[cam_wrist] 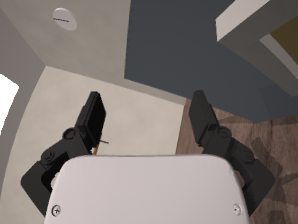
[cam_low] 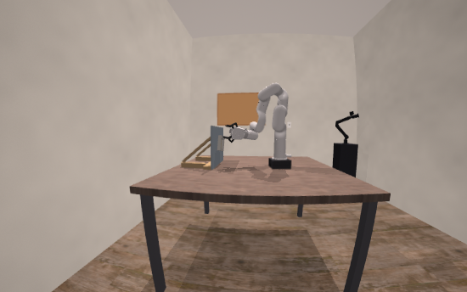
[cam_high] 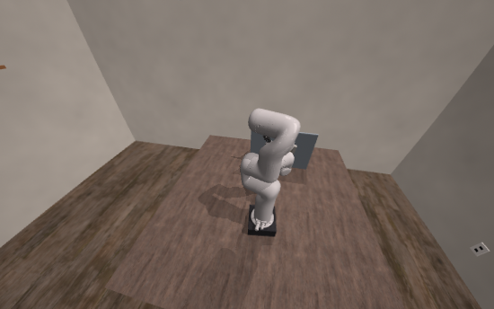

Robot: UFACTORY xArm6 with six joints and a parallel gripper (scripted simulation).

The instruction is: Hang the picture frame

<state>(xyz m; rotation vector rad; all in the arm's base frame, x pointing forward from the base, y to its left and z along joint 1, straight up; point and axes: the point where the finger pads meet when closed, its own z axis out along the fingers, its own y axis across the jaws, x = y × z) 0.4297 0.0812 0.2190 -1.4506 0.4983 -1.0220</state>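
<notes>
My hand is 120 mm to the left of the picture frame, 100 mm above it and 80 mm short of it. From my hand the other things lie so: grey-blue wall panel (120 mm below, 110 mm to the right, 100 mm ahead).
</notes>
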